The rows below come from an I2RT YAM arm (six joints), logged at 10 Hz.
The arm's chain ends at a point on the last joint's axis. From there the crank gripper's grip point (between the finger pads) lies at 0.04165 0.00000 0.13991 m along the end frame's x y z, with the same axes.
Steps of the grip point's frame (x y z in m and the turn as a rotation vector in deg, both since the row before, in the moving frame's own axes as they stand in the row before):
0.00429 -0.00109 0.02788 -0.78 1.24 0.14
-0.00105 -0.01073 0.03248 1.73 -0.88 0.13
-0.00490 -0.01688 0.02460 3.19 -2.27 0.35
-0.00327 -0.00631 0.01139 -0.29 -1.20 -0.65
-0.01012 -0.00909 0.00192 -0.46 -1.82 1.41
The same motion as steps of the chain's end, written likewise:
0.00127 -0.00309 0.02883 -0.78 1.24 0.14
0.00110 -0.00659 0.03192 1.73 -0.88 0.13
0.00065 -0.00929 0.02327 3.19 -2.27 0.35
-0.00033 -0.00656 0.01055 -0.29 -1.20 -0.65
-0.00563 -0.01119 0.00068 -0.46 -1.82 1.41

